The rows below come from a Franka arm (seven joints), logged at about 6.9 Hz.
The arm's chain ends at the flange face. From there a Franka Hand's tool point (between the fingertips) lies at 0.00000 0.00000 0.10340 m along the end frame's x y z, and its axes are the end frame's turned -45 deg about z.
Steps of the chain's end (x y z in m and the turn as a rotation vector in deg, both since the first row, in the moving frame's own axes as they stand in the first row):
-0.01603 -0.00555 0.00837 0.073 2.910 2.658
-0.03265 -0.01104 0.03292 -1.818 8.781 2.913
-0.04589 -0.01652 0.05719 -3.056 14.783 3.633
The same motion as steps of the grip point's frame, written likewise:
-0.00369 -0.01155 0.00824 -2.006 2.109 2.658
-0.00678 -0.01720 0.03166 -7.495 4.924 2.913
-0.00670 -0.02117 0.05362 -12.614 8.292 3.633

